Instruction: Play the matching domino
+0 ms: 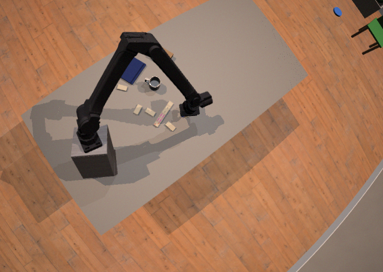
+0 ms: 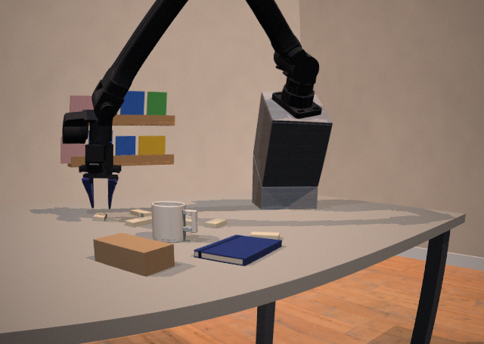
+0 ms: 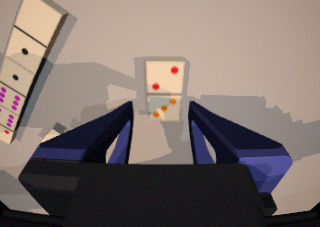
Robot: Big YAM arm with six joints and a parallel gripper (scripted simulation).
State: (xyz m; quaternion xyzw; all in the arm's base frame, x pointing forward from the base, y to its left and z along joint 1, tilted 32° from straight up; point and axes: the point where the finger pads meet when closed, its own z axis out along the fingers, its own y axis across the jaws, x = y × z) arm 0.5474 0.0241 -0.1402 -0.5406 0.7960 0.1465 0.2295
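Right now my hand is 30 mm above the cream domino. From my hand the other things lie so: blue book 170 mm behind, 360 mm to the left, 30 mm below; brown box 20 mm ahead, 370 mm to the left, 20 mm below; white mug 100 mm behind, 230 mm to the left.
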